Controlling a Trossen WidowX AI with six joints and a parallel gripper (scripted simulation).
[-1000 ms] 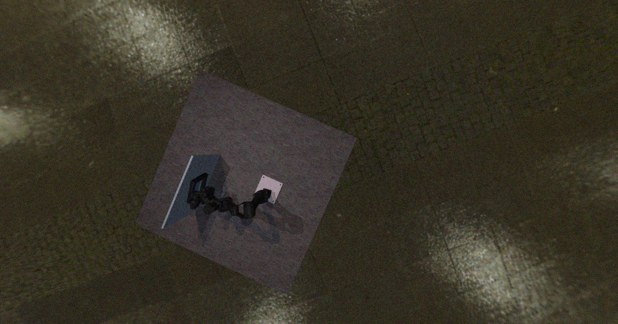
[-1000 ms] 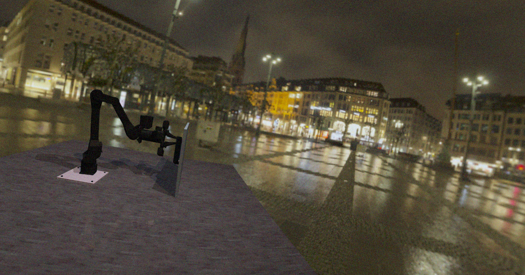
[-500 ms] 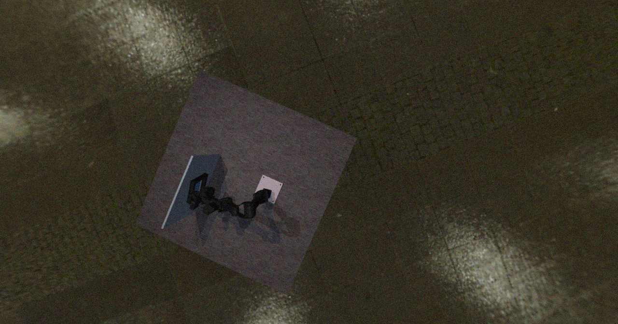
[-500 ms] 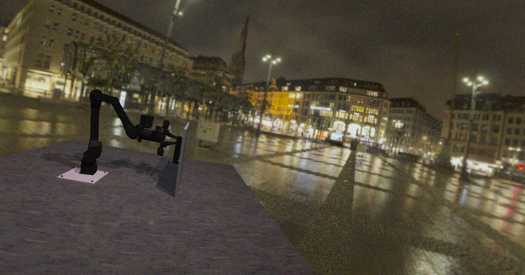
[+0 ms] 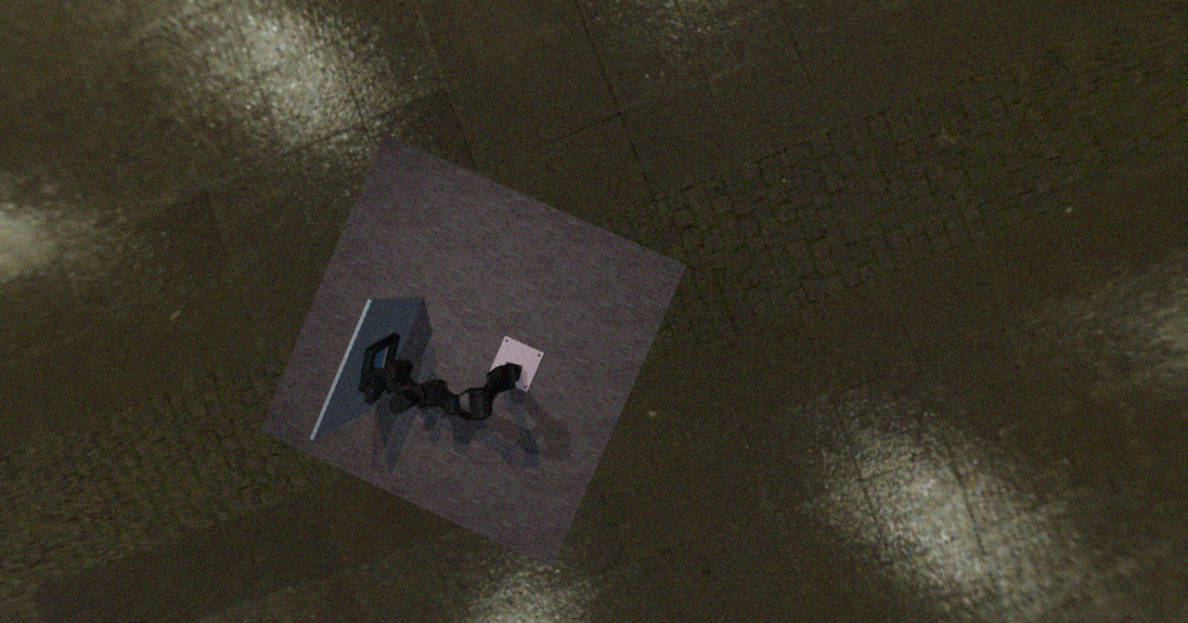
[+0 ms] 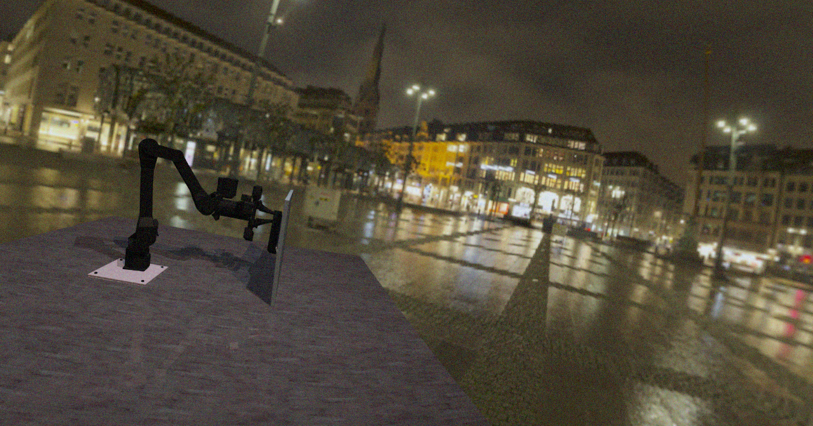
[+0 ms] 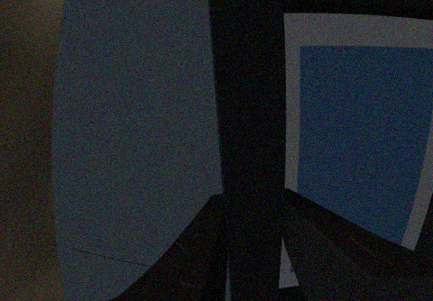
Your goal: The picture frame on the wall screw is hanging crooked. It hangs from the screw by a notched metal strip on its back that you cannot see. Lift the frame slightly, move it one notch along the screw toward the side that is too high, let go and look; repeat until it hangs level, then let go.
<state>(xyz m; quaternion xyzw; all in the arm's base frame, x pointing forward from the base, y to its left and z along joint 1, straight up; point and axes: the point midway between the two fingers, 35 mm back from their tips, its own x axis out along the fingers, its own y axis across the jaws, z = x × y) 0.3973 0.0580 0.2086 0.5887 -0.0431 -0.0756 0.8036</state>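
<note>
Now: the picture frame 10 mm ahead of my gripper tip, 20 mm to the right of it and 50 mm below it. Also, from my gripper tip: wall panel 20 mm ahead, 10 mm to the right, 60 mm below.
</note>
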